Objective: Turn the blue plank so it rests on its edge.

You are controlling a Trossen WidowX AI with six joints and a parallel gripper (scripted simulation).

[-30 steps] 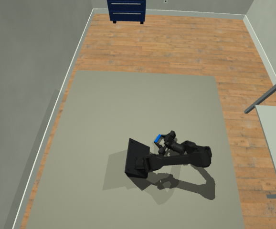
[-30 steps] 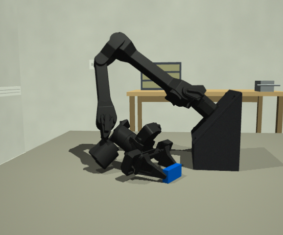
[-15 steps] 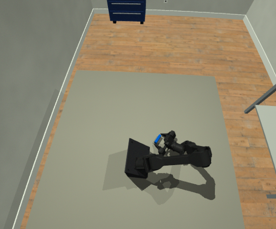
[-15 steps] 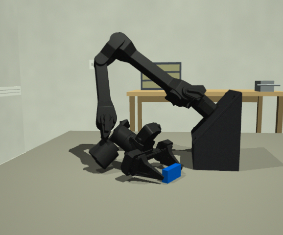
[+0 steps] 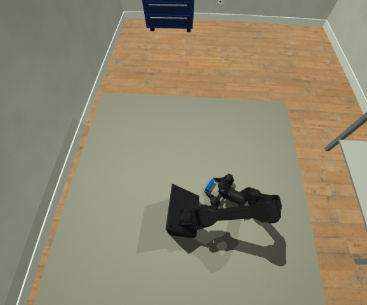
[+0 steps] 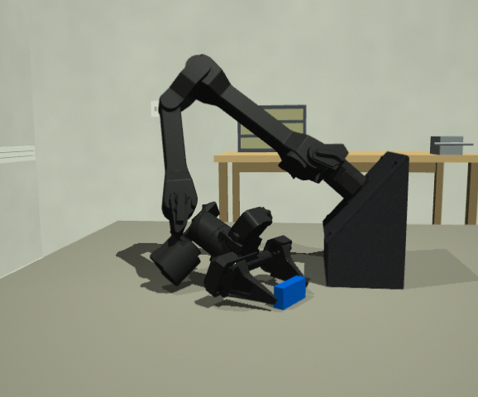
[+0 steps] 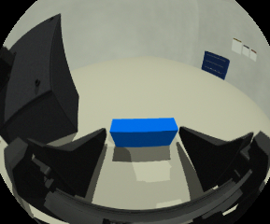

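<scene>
Now: hand 2 cm to the right of the blue plank, 1 cm short of it and 1 cm above it.
</scene>
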